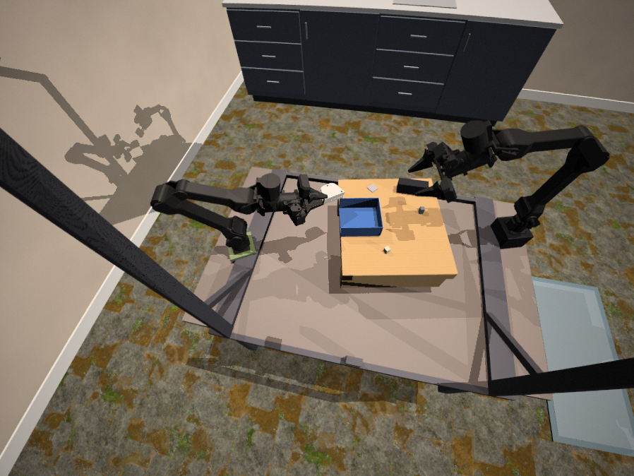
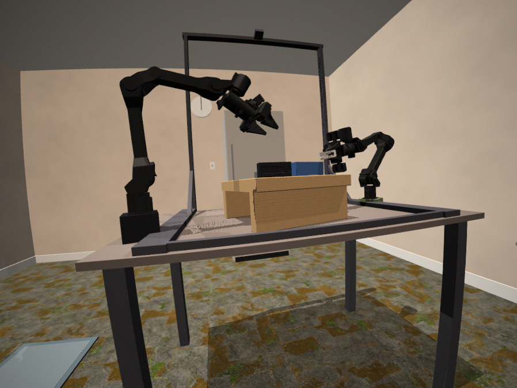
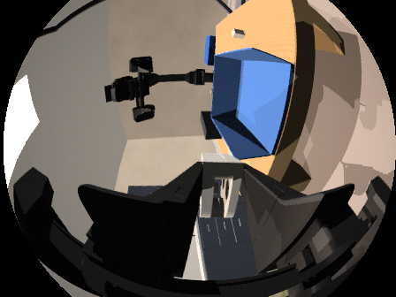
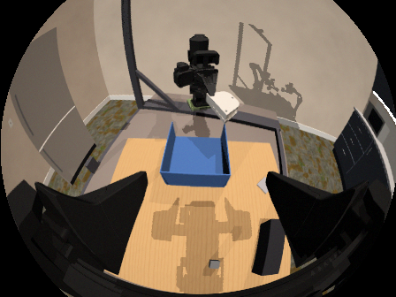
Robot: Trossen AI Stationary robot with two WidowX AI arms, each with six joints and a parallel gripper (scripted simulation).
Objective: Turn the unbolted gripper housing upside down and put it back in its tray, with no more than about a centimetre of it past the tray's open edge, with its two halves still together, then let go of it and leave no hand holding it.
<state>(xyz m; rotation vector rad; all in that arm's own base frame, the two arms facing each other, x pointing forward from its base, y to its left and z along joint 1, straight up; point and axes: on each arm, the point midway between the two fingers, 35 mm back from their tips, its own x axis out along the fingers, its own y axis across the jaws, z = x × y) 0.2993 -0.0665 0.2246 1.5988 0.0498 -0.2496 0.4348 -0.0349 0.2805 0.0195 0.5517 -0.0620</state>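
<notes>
Right now the white gripper housing is 50 mm to the right of my left hand and 30 mm ahead of it. From my left hand the other things lie so: wooden block (260 mm to the right, 160 mm below, 30 mm behind); blue tray (170 mm to the right, 80 mm below, 30 mm behind); flat grey plate (210 mm to the right, 120 mm ahead, 100 mm below).
</notes>
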